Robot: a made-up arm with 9 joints.
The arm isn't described. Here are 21 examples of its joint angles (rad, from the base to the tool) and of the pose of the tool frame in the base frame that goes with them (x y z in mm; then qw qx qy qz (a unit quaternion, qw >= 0)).
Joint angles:
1: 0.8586 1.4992 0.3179 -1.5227 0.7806 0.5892 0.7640 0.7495 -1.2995
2: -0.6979 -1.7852 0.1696 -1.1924 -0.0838 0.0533 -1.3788 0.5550 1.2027
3: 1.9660 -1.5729 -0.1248 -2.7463 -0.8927 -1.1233 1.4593 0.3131 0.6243
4: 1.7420 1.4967 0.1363 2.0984 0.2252 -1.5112 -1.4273 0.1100 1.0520
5: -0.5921 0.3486 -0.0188 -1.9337 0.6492 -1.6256 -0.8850 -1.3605 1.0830
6: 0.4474 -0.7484 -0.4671 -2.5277 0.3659 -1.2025 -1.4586 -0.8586 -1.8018
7: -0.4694 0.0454 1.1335 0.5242 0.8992 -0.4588 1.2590 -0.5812 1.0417
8: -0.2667 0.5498 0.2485 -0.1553 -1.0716 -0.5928 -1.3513 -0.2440 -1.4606
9: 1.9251 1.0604 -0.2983 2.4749 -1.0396 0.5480 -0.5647 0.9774 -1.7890
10: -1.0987 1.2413 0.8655 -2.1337 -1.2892 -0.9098 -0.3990 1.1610 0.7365
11: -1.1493 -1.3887 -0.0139 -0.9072 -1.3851 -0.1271 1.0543 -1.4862 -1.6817
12: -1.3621 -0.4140 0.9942 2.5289 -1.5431 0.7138 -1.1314 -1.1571 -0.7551
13: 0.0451 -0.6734 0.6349 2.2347 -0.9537 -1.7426 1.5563 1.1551 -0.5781
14: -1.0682 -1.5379 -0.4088 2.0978 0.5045 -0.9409 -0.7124 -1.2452 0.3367
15: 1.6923 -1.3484 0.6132 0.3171 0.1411 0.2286 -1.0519 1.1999 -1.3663
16: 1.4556 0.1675 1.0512 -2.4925 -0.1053 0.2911 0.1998 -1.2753 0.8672
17: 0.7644 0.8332 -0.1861 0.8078 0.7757 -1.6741 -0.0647 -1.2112 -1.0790
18: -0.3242 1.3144 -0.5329 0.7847 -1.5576 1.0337 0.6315 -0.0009 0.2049
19: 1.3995 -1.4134 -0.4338 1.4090 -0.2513 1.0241 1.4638 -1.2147 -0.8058
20: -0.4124 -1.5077 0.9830 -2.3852 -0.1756 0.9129 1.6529 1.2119 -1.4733
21: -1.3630 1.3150 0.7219 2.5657 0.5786 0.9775 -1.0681 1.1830 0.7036
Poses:
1: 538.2 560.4 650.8 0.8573 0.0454 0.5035 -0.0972
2: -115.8 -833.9 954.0 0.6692 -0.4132 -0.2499 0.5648
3: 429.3 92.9 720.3 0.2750 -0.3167 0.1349 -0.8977
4: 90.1 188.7 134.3 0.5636 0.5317 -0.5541 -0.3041
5: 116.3 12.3 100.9 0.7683 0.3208 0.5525 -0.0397
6: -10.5 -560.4 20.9 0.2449 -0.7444 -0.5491 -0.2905
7: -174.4 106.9 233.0 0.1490 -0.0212 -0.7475 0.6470
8: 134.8 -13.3 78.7 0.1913 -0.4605 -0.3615 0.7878
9: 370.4 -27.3 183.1 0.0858 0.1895 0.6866 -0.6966
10: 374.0 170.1 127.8 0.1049 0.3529 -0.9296 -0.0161
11: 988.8 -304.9 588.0 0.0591 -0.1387 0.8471 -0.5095
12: -349.3 -196.4 -127.8 0.1257 -0.7152 0.2073 -0.6555
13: -224.6 -75.4 -12.3 0.3499 -0.0559 -0.9275 0.1192
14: -22.5 -149.7 465.8 0.7872 0.0086 -0.5016 0.3587
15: 242.0 226.3 101.9 0.4081 0.5779 0.3853 0.5925
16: 347.9 -226.1 200.8 0.2358 -0.4116 -0.0692 0.8776
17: -303.7 396.5 -60.7 0.2141 -0.8686 0.2150 -0.3917
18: -251.8 86.0 -88.2 0.1087 -0.4281 -0.8277 0.3461
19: 158.5 165.6 1022.4 0.4259 0.0587 0.9026 0.0226
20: 190.7 -368.4 512.6 0.0108 0.3009 0.3367 0.8922
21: -171.1 304.6 60.8 0.3879 0.5534 -0.6933 -0.2503
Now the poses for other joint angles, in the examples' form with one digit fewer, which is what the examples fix.
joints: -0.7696 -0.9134 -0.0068 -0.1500 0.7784 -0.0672 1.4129 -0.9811 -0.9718
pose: -289 -861 167 0.261 0.733 0.433 0.456
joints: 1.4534 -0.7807 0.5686 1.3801 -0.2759 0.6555 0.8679 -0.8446 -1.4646
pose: -165 415 478 0.829 -0.268 0.445 -0.210
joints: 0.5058 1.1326 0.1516 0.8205 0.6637 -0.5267 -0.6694 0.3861 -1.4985
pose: -102 268 510 0.236 -0.457 0.402 0.758
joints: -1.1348 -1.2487 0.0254 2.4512 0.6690 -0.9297 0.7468 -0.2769 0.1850
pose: 49 -276 630 0.831 0.361 0.044 0.421
